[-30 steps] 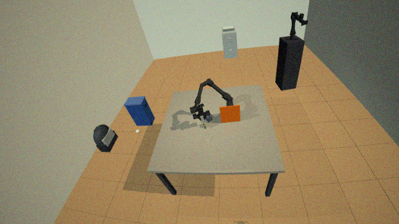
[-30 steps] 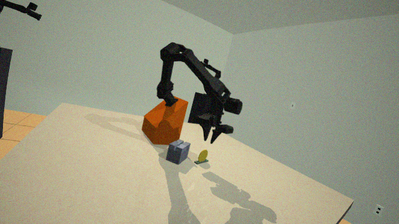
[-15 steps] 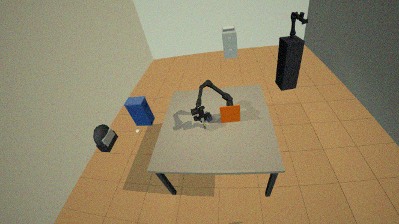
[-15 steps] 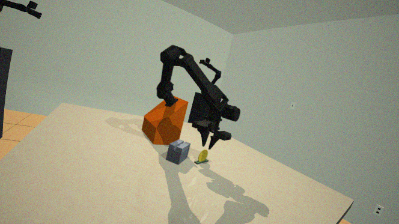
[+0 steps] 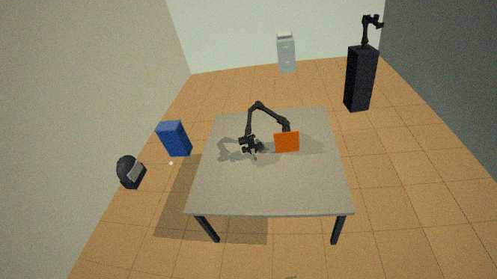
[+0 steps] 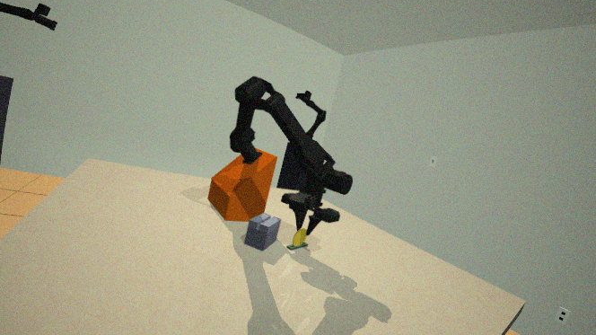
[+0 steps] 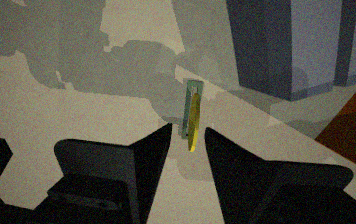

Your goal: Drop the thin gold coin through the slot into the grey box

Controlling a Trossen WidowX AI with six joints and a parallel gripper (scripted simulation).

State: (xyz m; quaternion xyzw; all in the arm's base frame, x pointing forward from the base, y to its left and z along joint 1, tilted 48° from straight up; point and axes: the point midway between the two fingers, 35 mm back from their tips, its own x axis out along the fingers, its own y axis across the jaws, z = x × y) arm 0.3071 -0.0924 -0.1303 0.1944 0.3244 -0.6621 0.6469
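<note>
The gold coin is 20 mm below my gripper tip and 10 mm behind it.
</note>
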